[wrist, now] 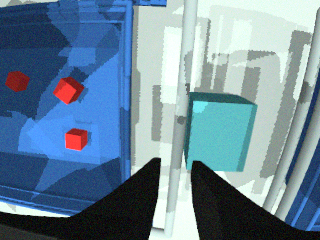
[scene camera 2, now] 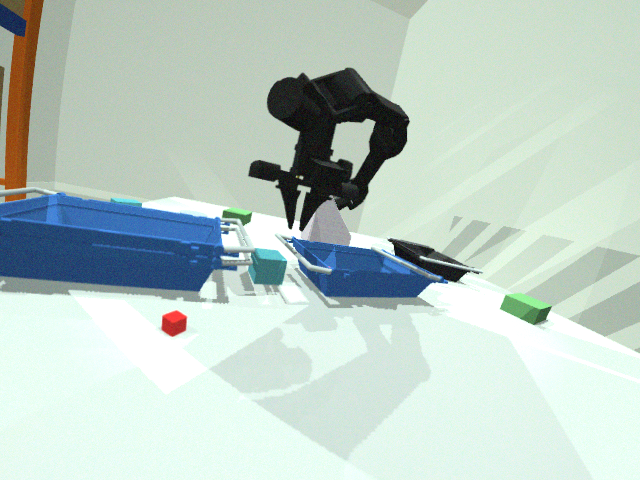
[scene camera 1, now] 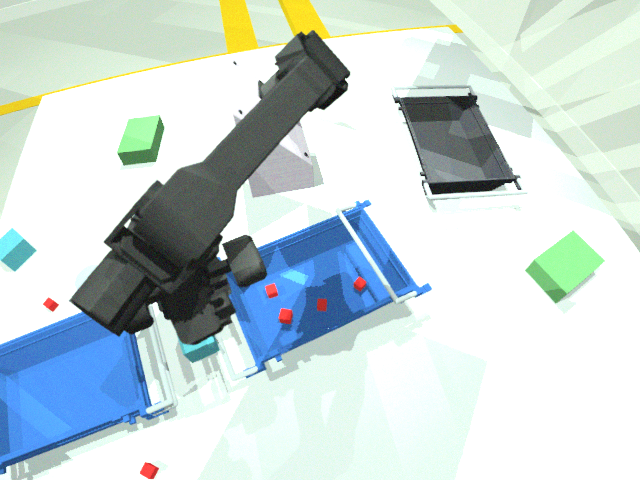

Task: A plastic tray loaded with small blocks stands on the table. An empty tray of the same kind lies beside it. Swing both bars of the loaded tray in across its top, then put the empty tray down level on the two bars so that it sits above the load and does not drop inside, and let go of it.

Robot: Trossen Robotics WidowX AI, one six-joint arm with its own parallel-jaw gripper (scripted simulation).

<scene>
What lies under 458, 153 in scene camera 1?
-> A black tray.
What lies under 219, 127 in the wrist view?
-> A cyan block.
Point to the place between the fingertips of my gripper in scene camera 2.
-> At 295, 230
</scene>
